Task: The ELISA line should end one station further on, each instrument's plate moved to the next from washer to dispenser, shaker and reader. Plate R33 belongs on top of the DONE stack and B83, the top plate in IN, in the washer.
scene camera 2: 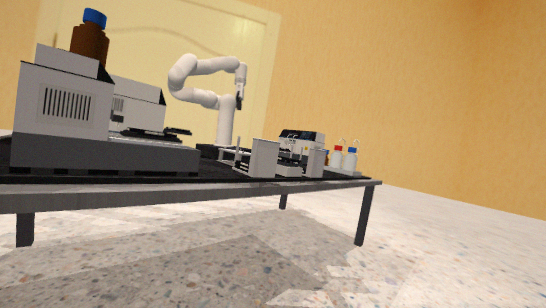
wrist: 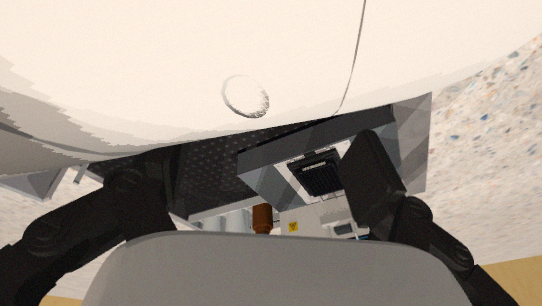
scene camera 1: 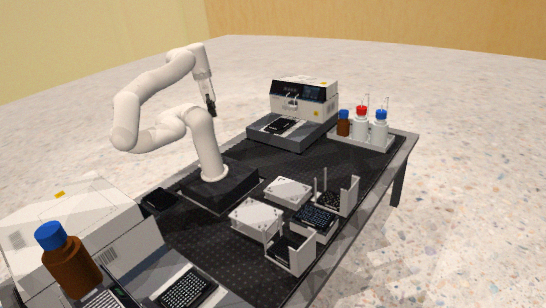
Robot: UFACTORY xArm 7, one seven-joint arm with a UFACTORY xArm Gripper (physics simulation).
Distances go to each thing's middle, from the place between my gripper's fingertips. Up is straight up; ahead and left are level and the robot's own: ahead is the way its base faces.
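The blue-tinted plate point(scene camera 1: 310, 215) is well below my hand, and it is also a good way to the right of my hand and well ahead of it.
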